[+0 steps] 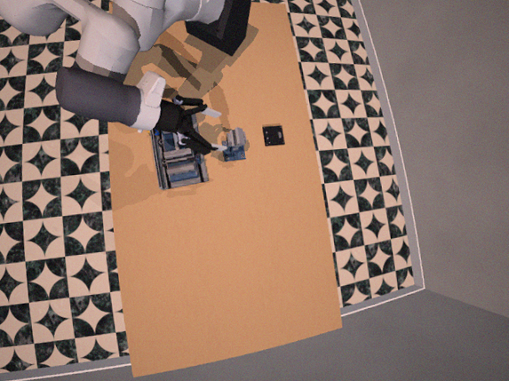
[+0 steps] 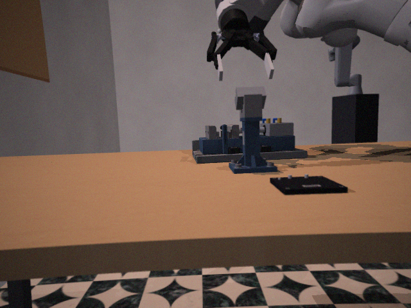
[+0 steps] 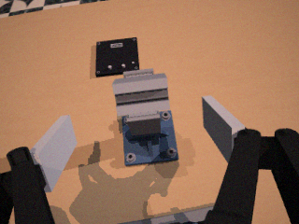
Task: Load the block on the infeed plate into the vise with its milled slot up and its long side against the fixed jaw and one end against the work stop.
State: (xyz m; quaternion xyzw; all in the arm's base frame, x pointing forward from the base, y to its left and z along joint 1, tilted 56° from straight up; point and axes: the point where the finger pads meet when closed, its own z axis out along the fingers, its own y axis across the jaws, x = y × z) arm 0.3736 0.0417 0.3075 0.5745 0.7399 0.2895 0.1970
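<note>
The part is 7 cm below my hand, 6 cm to the left of it and 3 cm ahead of it. Also, from my hand: fixed jaw: 17 cm to the right, 15 cm below, 2 cm ahead; then work stop: 14 cm below, 11 cm to the right, 1 cm ahead; then air cylinder rod: 15 cm below, 13 cm to the right, 9 cm behind.
</note>
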